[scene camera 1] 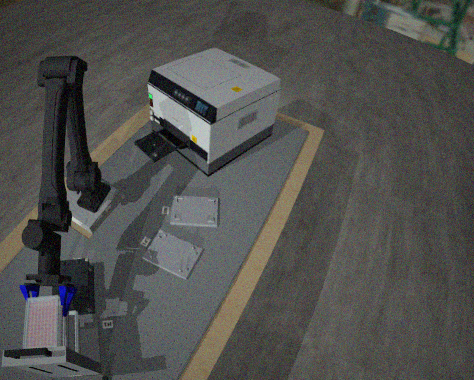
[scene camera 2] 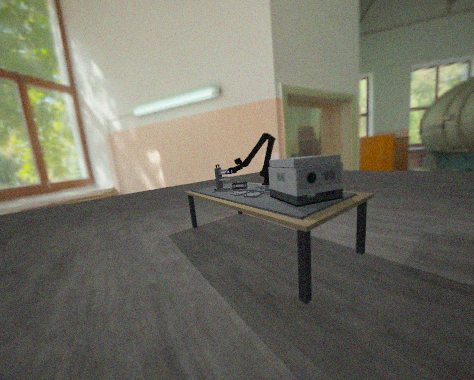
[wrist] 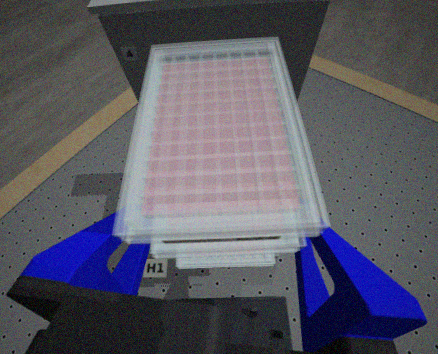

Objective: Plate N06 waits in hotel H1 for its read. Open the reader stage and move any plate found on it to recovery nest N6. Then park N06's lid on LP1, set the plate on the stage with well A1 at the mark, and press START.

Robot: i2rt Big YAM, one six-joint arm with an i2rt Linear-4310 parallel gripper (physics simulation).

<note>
In view: the gripper (scene camera 1: 48,315).
The gripper is seen too in the wrist view (wrist: 226,198).
</note>
